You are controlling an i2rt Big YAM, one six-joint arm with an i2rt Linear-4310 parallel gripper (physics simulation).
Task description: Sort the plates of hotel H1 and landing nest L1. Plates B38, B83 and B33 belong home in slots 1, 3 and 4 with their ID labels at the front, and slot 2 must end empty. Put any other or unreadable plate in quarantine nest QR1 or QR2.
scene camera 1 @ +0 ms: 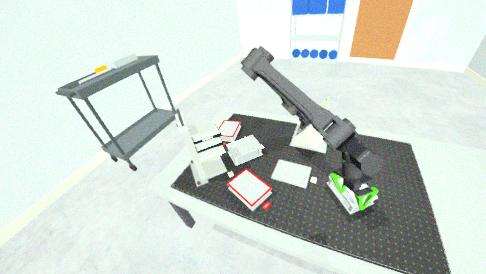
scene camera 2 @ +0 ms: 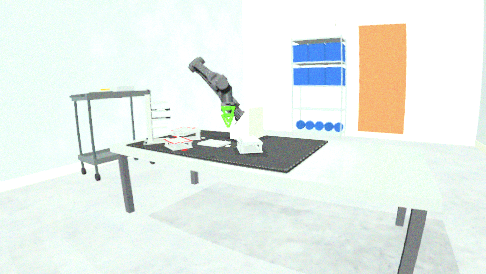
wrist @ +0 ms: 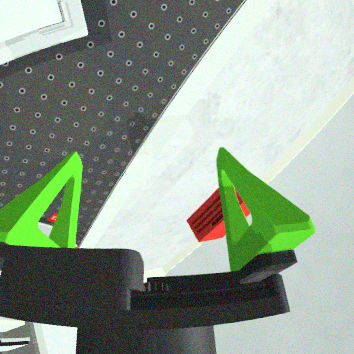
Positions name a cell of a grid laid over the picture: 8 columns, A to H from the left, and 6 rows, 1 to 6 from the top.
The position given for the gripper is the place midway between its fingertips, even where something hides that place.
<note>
The gripper (scene camera 1: F5) is open, holding nothing. Also in view: a flat nest (scene camera 1: E4).
The gripper shows as well in the wrist view (wrist: D3).
</note>
